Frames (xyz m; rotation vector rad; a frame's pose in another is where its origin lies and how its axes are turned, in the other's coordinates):
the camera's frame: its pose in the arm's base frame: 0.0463 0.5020 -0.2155 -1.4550 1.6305 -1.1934
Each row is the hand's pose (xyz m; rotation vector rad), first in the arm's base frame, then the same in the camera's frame.
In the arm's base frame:
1: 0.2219 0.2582 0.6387 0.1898 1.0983 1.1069
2: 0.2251 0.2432 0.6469 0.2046 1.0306 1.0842
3: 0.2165 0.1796 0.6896 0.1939 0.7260 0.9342
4: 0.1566 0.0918 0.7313 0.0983 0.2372 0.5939
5: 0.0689 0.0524 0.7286 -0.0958 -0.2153 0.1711
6: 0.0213 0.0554 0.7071 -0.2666 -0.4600 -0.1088
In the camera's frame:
1: 0.2966 -0.8474 -0.1179 -0.3111 -1.4020 2.1872
2: 0.3115 -0.8558 -0.1151 -0.2308 -1.4506 2.1929
3: 0.3798 -0.8900 -0.1259 0.1611 -1.6673 2.0990
4: 0.4809 -0.9023 -0.1774 0.8490 -1.9132 1.7134
5: 0.5351 -0.8641 -0.2470 1.4475 -1.9646 1.0619
6: 0.5386 -0.8256 -0.2823 1.6961 -1.8927 0.5750

